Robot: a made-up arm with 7 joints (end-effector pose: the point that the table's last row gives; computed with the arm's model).
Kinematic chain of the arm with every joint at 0, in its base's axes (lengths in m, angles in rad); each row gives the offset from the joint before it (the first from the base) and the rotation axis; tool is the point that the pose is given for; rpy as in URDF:
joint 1: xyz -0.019 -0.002 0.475 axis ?
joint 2: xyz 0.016 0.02 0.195 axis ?
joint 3: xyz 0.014 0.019 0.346 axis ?
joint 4: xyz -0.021 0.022 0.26 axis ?
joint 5: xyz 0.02 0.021 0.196 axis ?
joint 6: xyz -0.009 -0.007 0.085 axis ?
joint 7: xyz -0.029 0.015 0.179 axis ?
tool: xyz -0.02 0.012 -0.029 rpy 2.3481 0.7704 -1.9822
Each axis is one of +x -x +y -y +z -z.
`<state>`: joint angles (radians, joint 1 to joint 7).
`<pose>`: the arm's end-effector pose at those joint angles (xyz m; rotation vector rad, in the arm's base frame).
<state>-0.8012 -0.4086 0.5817 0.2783 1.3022 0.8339 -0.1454</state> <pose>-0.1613 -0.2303 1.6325 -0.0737 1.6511 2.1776</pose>
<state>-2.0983 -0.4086 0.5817 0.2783 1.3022 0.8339 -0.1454</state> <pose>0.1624 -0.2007 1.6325 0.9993 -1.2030 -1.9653</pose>
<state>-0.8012 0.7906 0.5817 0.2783 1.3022 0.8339 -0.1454</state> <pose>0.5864 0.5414 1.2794 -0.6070 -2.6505 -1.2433</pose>
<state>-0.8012 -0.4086 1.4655 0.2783 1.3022 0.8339 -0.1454</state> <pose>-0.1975 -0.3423 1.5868 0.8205 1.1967 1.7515</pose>
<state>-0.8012 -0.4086 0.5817 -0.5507 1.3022 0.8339 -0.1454</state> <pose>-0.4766 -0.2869 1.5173 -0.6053 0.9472 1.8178</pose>
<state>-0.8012 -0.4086 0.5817 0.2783 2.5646 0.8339 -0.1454</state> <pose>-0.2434 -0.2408 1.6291 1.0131 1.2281 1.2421</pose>
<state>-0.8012 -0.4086 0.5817 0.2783 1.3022 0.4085 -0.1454</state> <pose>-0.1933 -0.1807 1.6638 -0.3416 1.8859 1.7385</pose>
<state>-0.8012 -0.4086 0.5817 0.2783 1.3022 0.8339 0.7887</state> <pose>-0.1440 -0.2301 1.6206 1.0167 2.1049 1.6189</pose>
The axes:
joint 1: -z
joint 2: +y
joint 3: -z
joint 4: +y
joint 5: -z
joint 6: +y
joint 7: -z

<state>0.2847 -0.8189 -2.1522 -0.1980 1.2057 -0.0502 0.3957</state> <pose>-0.7717 0.1258 1.3514 -2.3048 1.3382 0.5821</pose>
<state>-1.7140 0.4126 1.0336 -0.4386 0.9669 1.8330 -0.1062</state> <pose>-0.1000 0.3156 1.5383 0.2409 -1.4215 -2.1822</pose>
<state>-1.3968 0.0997 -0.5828 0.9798 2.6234 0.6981 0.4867</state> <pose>-0.1573 0.4151 1.4907 -0.4058 2.5844 0.2670</pose>
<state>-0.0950 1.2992 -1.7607 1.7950 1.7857 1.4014 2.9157</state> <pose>0.5008 0.3863 0.7679 -0.6216 1.1233 -2.3324</pose>
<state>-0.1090 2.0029 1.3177 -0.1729 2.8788 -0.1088 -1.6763</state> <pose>0.8936 0.1720 0.1625 -0.5165 -2.1973 0.8989</pose>
